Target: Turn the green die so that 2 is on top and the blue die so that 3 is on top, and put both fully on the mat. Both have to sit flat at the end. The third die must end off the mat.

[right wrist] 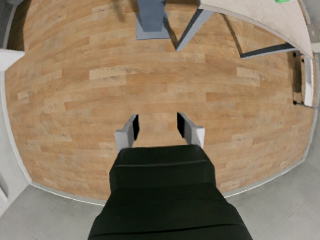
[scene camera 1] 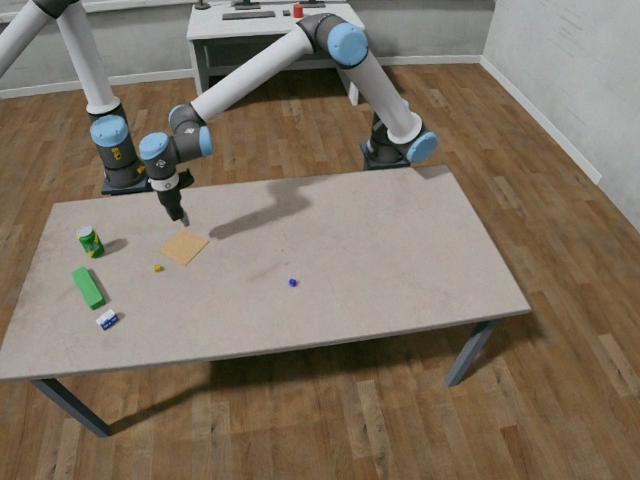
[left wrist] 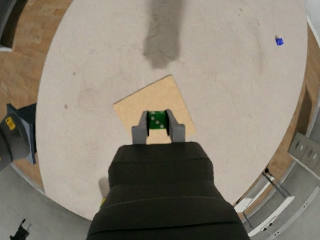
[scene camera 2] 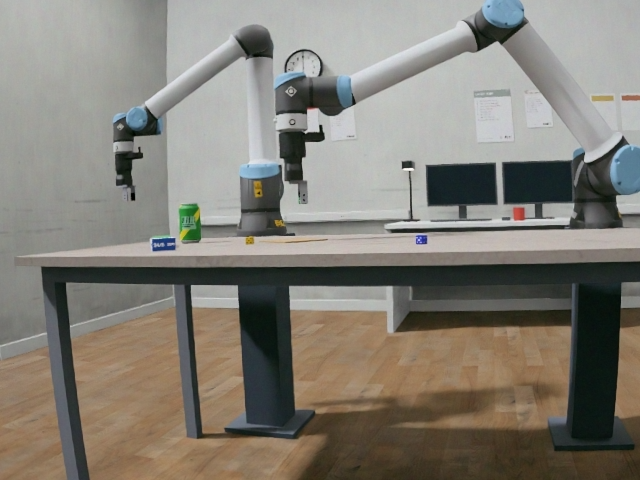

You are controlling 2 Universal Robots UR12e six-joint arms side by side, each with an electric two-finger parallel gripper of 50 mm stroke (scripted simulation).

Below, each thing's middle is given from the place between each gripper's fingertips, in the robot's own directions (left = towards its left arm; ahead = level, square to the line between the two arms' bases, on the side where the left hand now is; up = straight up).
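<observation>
With my left hand (scene camera 2: 303,203) I am 12 cm above the tan mat (scene camera 1: 184,245), 1 cm short of it and 3 cm to the left of it.
My right hand is 17 cm above the tan mat, 90 cm to the right of it and 48 cm short of it. Going by its middle, the mat is nearer to my left hand than to my right hand.
</observation>
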